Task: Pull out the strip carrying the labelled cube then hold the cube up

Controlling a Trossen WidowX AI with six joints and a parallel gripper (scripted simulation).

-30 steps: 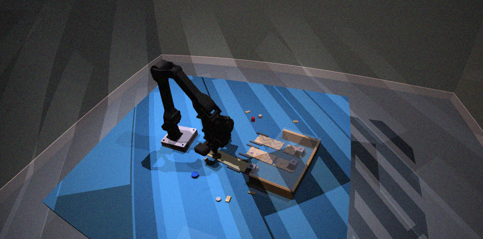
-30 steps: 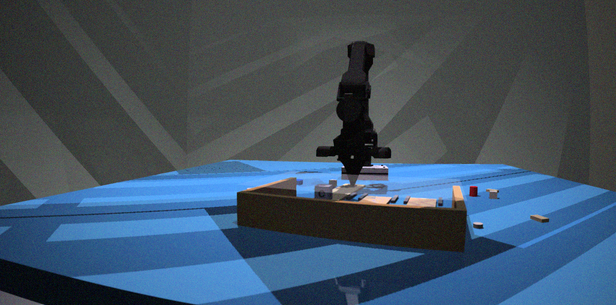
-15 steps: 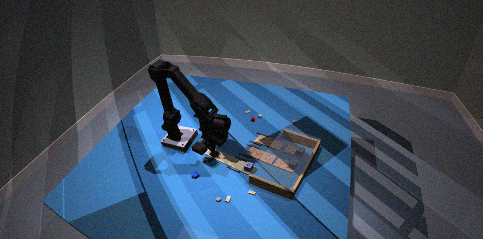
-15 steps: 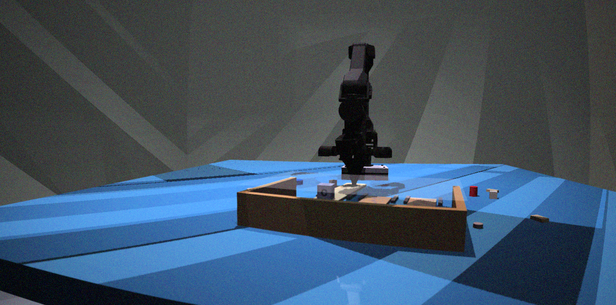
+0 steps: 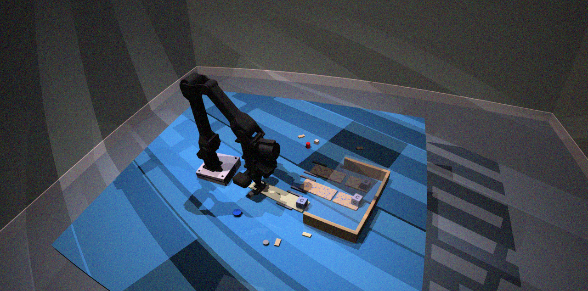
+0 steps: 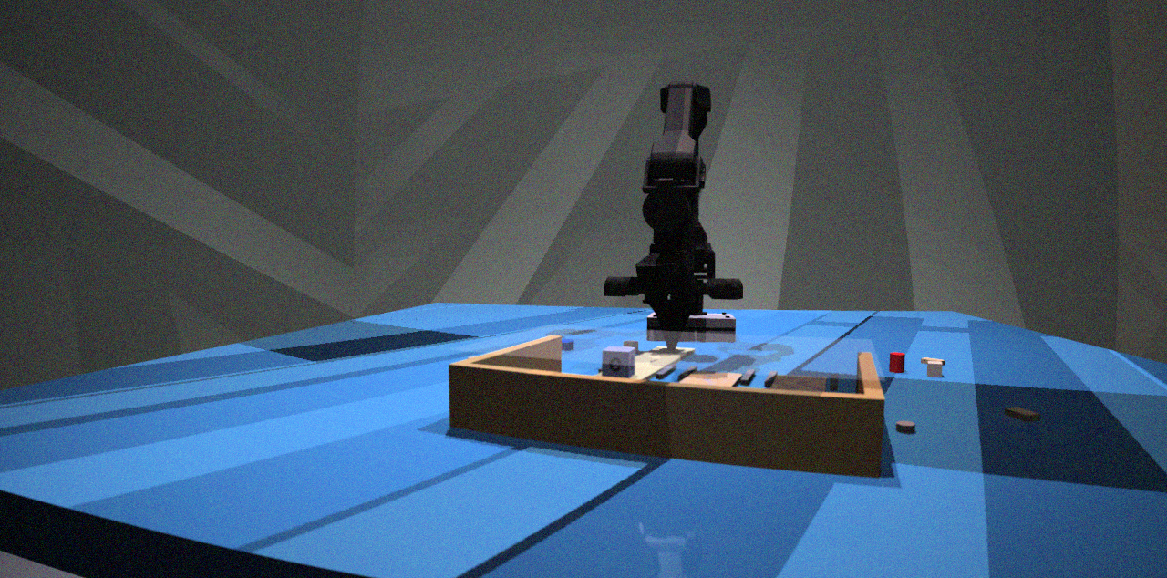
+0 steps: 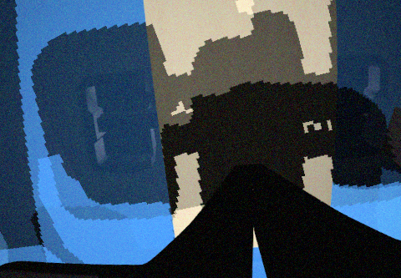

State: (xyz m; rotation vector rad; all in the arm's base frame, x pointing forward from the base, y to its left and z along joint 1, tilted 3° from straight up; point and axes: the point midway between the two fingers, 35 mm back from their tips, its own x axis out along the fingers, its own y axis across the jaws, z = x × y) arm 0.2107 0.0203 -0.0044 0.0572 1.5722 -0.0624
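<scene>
Now: the plain strip 90 mm ahead of my gripper tip and 10 mm to the right of it. The rest, counted from my gripper tip: blue disc (10 mm ahead, 160 mm to the right); then grey disc (170 mm ahead, 210 mm to the right); then red cylinder (60 mm ahead, 290 mm to the left, 10 mm above).
</scene>
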